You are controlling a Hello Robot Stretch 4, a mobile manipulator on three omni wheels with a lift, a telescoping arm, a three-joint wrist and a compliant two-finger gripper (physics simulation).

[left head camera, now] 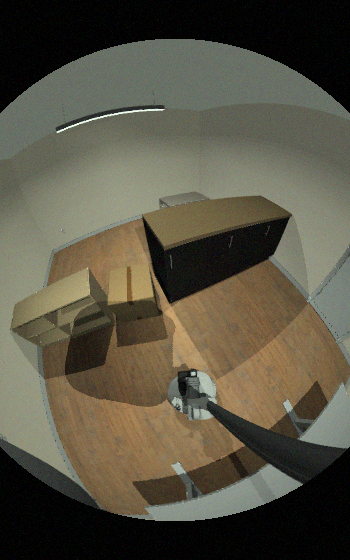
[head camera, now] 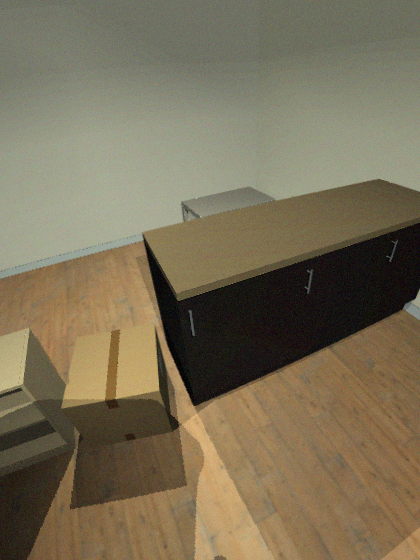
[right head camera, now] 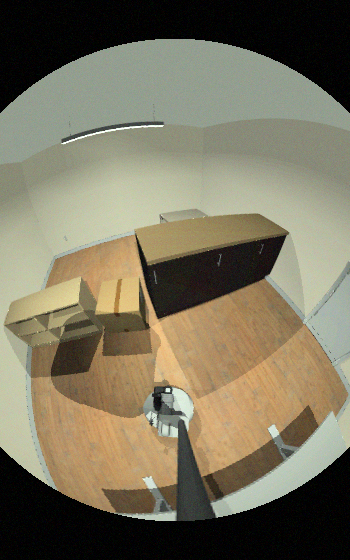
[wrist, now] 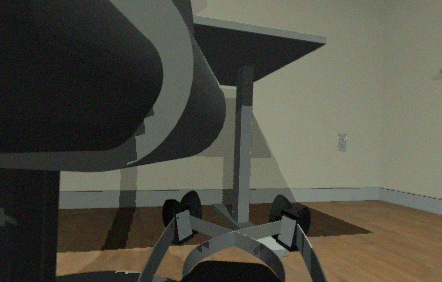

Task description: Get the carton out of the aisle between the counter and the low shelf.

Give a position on a tan cardboard carton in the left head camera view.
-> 131, 295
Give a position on a black counter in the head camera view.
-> At 241, 294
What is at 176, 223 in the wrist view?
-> The gripper.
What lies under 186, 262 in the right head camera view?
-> A black counter.
